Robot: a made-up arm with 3 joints. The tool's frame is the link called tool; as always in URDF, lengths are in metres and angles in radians. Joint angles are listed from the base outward. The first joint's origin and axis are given. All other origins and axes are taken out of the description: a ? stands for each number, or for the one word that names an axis. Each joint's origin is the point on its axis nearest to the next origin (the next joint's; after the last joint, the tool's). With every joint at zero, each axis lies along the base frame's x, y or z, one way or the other. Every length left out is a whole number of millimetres.
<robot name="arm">
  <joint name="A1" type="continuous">
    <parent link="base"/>
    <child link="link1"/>
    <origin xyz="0 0 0.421"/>
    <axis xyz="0 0 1"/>
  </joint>
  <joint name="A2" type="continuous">
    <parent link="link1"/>
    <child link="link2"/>
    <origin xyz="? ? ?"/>
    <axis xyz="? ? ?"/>
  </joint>
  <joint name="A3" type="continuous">
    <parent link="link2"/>
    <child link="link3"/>
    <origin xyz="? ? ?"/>
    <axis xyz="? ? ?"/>
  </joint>
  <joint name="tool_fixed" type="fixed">
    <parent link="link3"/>
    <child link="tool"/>
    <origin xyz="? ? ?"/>
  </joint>
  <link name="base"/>
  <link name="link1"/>
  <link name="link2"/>
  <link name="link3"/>
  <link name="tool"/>
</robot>
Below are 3 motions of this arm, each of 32 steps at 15 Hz.
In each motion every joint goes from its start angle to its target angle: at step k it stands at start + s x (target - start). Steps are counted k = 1, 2, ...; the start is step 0. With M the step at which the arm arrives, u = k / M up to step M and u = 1 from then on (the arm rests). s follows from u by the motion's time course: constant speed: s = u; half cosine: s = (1 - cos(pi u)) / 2; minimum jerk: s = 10 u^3 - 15 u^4 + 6 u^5.
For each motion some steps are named. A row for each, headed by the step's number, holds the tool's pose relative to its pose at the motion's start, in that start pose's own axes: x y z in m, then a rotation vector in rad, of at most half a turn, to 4 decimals.
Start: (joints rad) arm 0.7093 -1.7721 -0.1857
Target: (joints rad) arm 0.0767 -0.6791 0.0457
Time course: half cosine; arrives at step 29
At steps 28, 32:
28: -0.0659 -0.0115 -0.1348 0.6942 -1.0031 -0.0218
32: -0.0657 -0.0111 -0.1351 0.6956 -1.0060 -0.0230

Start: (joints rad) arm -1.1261 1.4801 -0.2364
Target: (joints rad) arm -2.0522 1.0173 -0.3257
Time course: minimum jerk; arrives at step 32
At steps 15, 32:
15: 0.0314 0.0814 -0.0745 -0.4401 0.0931 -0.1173
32: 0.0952 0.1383 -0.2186 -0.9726 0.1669 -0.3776

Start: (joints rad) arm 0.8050 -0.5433 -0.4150
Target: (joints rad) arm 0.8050 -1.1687 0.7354
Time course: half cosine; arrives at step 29
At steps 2, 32:
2: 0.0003 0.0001 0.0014 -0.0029 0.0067 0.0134
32: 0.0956 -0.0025 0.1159 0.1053 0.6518 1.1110

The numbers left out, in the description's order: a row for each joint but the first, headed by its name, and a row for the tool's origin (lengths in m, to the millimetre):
A2: xyz -0.015 0.175 0, axis 0 -1 0
A3: xyz -0.191 0 0.161, axis 0 0 1
tool: xyz -0.029 0.056 0

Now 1 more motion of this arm.
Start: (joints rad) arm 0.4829 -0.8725 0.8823
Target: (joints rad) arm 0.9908 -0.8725 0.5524
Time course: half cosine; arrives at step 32
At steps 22, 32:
22: -0.0424 0.0201 -0.0570 -0.2200 0.2066 -0.0007
32: -0.0577 0.0215 -0.0725 -0.2918 0.2546 0.0008

